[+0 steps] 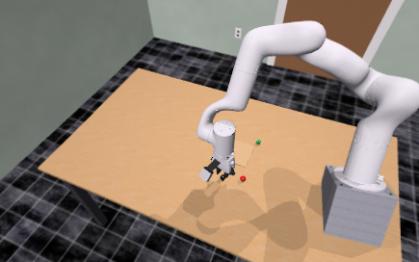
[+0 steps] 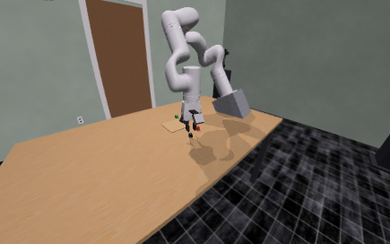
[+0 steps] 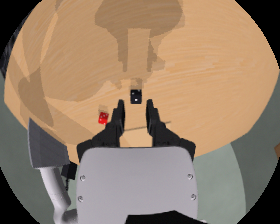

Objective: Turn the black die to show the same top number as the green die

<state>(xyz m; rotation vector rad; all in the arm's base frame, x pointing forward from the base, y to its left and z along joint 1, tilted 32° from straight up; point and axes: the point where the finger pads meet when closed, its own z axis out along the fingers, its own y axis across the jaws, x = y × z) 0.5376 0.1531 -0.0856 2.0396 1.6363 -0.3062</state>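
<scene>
Now: the black die 10 mm to the right of my hand and 50 mm below it. Also, from my hand: green die: 80 mm behind, 280 mm to the right, 50 mm below; then red die: 90 mm behind, 40 mm to the right, 50 mm below; then tan mat: 180 mm to the right, 60 mm below.
</scene>
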